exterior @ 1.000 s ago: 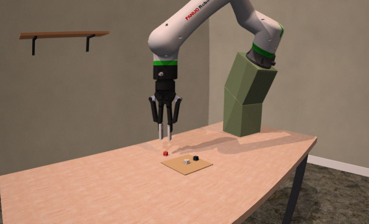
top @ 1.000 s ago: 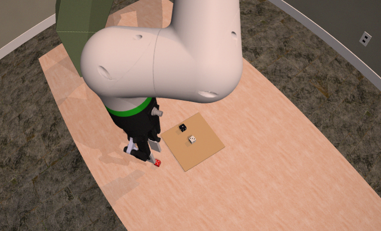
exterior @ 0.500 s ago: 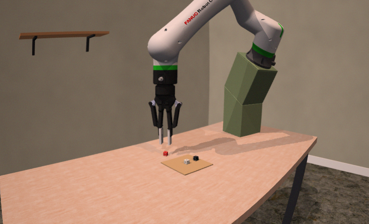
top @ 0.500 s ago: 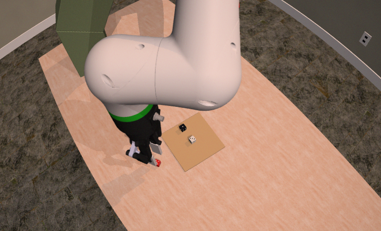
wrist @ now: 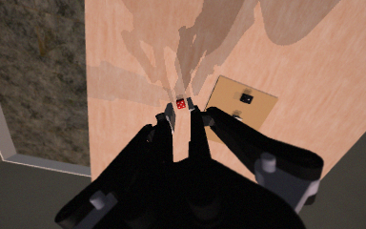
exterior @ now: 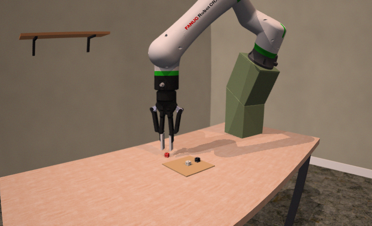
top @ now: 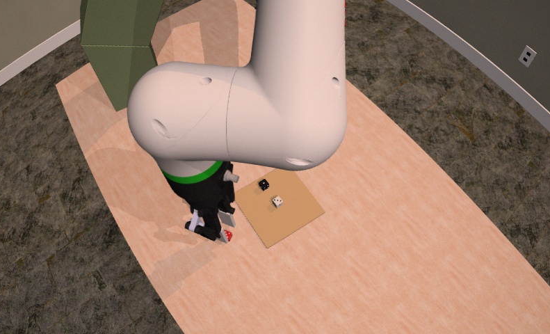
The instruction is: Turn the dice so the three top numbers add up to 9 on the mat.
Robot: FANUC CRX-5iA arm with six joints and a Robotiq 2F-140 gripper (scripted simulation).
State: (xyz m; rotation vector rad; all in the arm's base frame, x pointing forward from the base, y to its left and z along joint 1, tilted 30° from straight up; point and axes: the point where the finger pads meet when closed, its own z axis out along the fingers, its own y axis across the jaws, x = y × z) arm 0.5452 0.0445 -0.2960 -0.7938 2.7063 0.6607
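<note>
The red die is 6 cm below my hand. Round my hand: tan square mat: 12 cm to the left, 6 cm below; then black die: 12 cm to the left, 5 cm below, 5 cm behind; then white die: 12 cm to the left, 5 cm below.
</note>
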